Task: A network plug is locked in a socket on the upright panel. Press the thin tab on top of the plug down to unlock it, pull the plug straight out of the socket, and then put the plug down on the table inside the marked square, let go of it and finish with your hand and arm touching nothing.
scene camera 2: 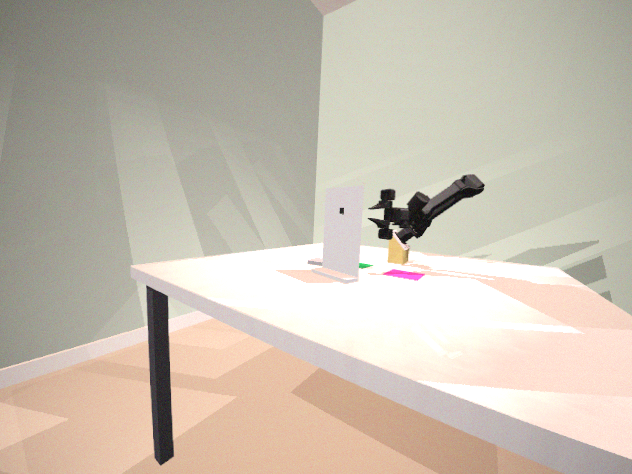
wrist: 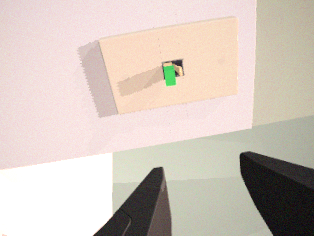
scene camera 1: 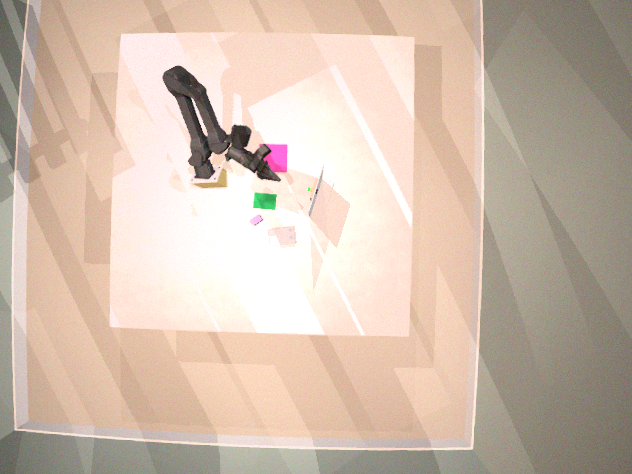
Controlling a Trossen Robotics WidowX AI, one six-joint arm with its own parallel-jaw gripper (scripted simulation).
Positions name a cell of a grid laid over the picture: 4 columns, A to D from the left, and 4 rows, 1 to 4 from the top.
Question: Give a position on a panel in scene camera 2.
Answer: C2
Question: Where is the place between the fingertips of my gripper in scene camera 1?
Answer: At B2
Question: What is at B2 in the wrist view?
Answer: A panel.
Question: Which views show my gripper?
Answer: Scene camera 2, the wrist view and scene camera 1: all of them.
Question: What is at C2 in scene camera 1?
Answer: A panel.
